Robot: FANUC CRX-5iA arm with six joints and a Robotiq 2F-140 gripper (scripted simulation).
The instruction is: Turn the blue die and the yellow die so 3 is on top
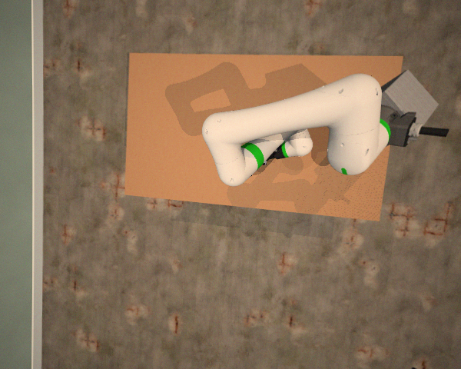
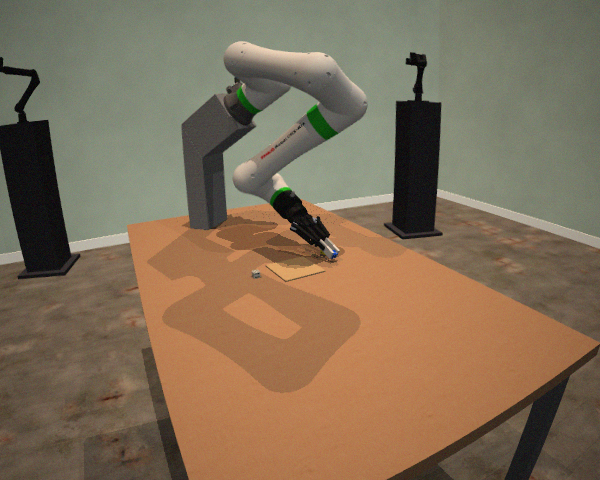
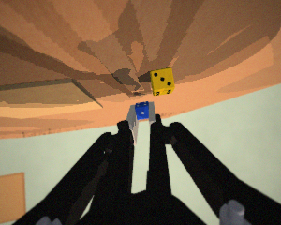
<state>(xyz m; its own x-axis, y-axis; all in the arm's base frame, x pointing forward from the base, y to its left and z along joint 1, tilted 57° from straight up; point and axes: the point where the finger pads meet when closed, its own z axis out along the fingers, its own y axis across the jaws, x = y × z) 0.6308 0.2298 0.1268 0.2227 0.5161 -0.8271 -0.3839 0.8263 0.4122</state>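
Now: hand 20 mm short of the blue die, 10 mm to the right of it and 20 mm above it. The rest, counted from my hand: yellow die 60 mm behind, 30 mm below; white die 80 mm ahead, 250 mm to the right, 30 mm below; tan mat 50 mm ahead, 120 mm to the right, 40 mm below.
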